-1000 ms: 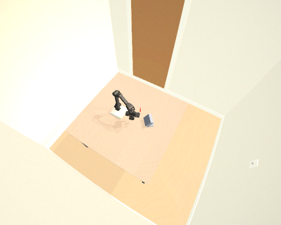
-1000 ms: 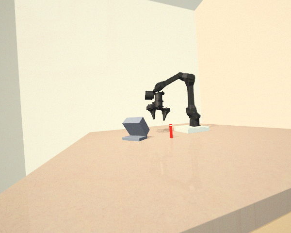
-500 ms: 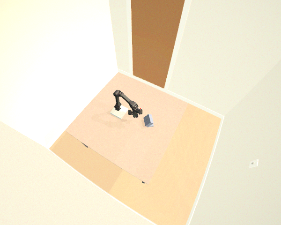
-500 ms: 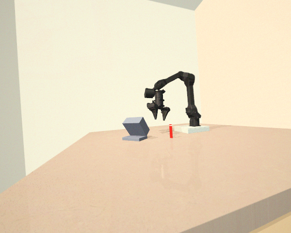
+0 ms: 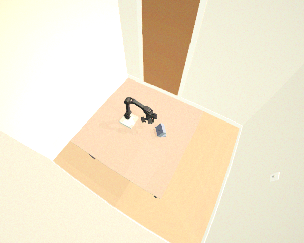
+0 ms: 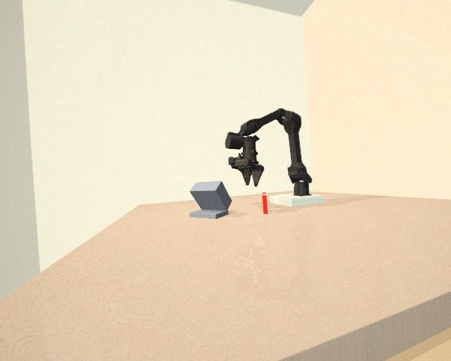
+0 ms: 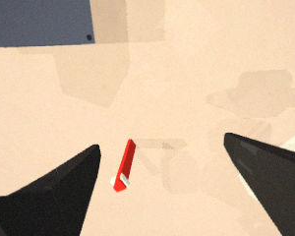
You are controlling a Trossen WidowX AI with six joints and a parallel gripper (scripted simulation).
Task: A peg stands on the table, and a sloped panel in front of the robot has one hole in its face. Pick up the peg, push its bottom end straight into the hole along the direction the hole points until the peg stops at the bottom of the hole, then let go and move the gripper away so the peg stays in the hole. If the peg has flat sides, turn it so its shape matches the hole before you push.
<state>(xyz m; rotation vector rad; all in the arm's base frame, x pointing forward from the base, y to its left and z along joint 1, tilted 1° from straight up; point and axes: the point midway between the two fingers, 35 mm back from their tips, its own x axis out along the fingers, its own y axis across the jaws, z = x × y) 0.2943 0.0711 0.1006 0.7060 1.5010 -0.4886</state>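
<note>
Right now my gripper tip is 20 mm past the red peg, 80 mm to the right of it and 50 mm above it. The rest, counted from my gripper tip: sloped panel 170 mm ahead, 20 mm to the right, 30 mm below; then flat foot 190 mm ahead, 100 mm below.
</note>
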